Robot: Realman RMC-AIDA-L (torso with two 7-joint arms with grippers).
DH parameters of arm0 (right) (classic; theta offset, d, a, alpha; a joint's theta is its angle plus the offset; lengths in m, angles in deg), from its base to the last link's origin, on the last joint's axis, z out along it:
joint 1: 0 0.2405 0 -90
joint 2: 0 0 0 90
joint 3: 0 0.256 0 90
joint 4: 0 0 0 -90
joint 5: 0 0.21 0 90
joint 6: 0 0 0 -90
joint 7: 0 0.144 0 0
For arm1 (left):
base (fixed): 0 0 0 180
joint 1: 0 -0.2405 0 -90
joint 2: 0 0 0 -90
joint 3: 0 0.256 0 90
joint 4: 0 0 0 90
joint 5: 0 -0.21 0 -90
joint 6: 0 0 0 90
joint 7: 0 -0.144 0 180
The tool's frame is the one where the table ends.
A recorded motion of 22 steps. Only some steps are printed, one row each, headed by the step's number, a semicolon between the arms.
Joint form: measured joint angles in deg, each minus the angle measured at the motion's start. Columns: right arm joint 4, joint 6, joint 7, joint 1, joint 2, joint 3, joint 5; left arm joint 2, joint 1, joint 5, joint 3, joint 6, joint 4, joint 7.
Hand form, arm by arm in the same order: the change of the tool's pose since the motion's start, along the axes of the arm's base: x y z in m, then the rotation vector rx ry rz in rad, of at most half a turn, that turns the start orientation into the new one. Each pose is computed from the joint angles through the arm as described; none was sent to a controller.
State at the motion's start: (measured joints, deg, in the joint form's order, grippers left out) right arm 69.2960 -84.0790 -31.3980 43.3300 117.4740 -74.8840 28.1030; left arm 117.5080 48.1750 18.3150 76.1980 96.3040 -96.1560 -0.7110
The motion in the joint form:
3: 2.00 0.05 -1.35 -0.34 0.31 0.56 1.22; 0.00 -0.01 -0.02 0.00 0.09 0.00 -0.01
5: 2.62 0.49 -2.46 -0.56 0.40 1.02 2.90; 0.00 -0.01 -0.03 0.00 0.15 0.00 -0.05
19: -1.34 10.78 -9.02 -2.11 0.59 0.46 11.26; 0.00 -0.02 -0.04 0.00 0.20 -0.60 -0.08
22: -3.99 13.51 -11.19 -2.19 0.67 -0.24 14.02; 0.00 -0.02 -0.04 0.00 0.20 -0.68 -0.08
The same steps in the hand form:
3: -0.0083 0.0000 0.0023 0.0043 0.0268 0.0412; -0.0002 -0.0002 0.0000 -0.0008 0.0010 0.0012
5: -0.0130 0.0002 0.0026 0.0037 0.0572 0.0655; -0.0004 -0.0003 0.0000 -0.0016 0.0019 0.0015
19: -0.0149 0.0102 -0.0112 0.0441 0.1869 0.1670; 0.0015 -0.0009 0.0012 0.0028 0.0008 -0.0071
22: -0.0127 0.0112 -0.0201 0.0379 0.2193 0.1803; 0.0018 -0.0010 0.0014 0.0034 0.0006 -0.0083

